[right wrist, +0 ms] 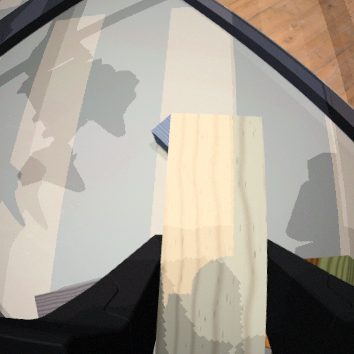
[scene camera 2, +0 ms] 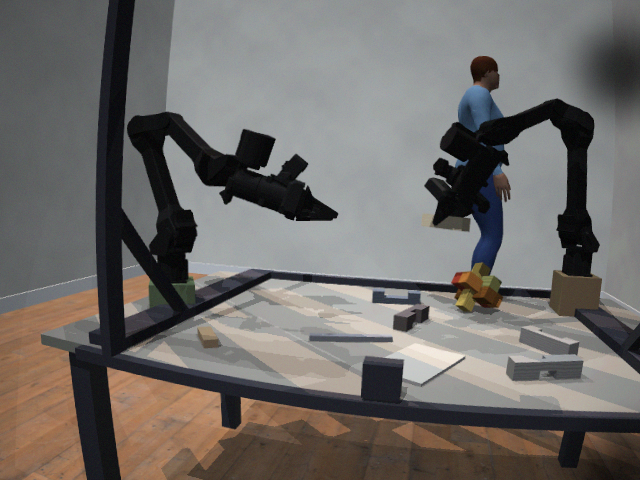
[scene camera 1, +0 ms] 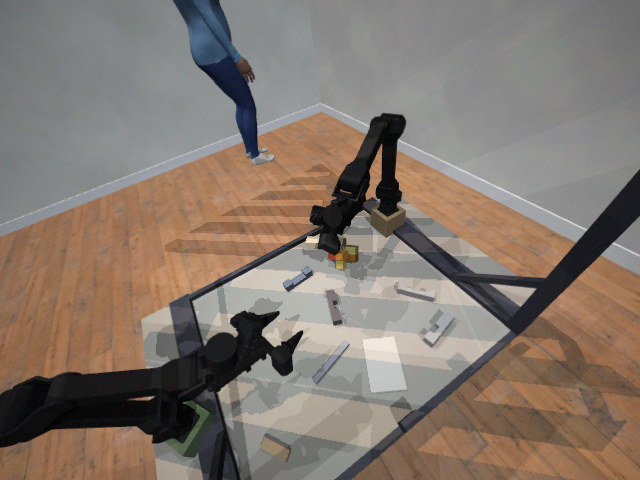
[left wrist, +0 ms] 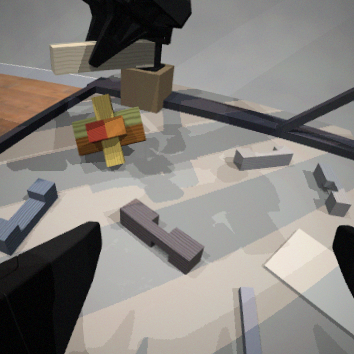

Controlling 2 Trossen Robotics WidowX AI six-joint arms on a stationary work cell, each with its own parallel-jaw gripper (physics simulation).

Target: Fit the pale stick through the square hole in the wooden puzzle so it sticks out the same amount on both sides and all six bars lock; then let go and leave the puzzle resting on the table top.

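Places are measured from the left arm's base along level axes (x right, y ahead, z up), in millimetres.
Pixels of known places: left gripper, fingertip midpoint: (scene camera 2: 335, 217) (scene camera 1: 290, 321) (left wrist: 221, 236); right gripper, fingertip midpoint: (right wrist: 207, 246) (scene camera 2: 438, 225) (left wrist: 87, 63); left arm's base at its link origin: (scene camera 2: 171, 280) (scene camera 1: 183, 423); right arm's base at its link origin: (scene camera 2: 576, 274) (scene camera 1: 388, 209).
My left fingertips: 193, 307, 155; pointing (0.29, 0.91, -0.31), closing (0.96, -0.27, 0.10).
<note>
For each thing: its top centre in the pictures, then the offset to it from my left fingertips, as dx, dy, dz.
- pale stick at its top centre: (right wrist: 208, 310) (left wrist: 102, 40) (scene camera 2: 445, 214) (scene camera 1: 324, 239) -35, +278, +9
- blue notched bar at its top centre: (left wrist: 22, 205) (scene camera 2: 396, 291) (scene camera 1: 297, 276) -154, +228, -188
- thin bar at its top centre: (left wrist: 253, 349) (scene camera 2: 351, 335) (scene camera 1: 331, 360) +88, +6, -207
- white sheet at its top centre: (left wrist: 327, 277) (scene camera 2: 417, 361) (scene camera 1: 383, 362) +230, +63, -212
- tan block at its top centre: (scene camera 2: 207, 332) (scene camera 1: 274, 449) +45, -247, -202
The multicoloured wooden puzzle (scene camera 1: 352, 253) (scene camera 2: 469, 282) (left wrist: 105, 129) rests tilted on the table near the right arm's base; its edge shows at the lower right of the right wrist view (right wrist: 339, 267). The pale stick (scene camera 1: 311, 240) (scene camera 2: 455, 223) (left wrist: 72, 58) (right wrist: 215, 190) is outside the puzzle, roughly level in the air and well above it. My right gripper (scene camera 2: 439, 221) (right wrist: 207, 246) is shut on the stick; its fingers hide part of it. The square hole cannot be made out. My left gripper (scene camera 1: 290, 322) (scene camera 2: 336, 214) (left wrist: 221, 236) is open and empty, above the table, far from the puzzle.
A blue notched bar (scene camera 1: 298, 279) (scene camera 2: 396, 298) (left wrist: 27, 215), a dark brown one (scene camera 1: 334, 307) (left wrist: 160, 236) and two grey ones (scene camera 1: 416, 292) (scene camera 1: 439, 329) lie around the table. A thin bar (scene camera 1: 330, 361), a white sheet (scene camera 1: 385, 364) and a tan block (scene camera 1: 275, 447) lie nearer the front.
</note>
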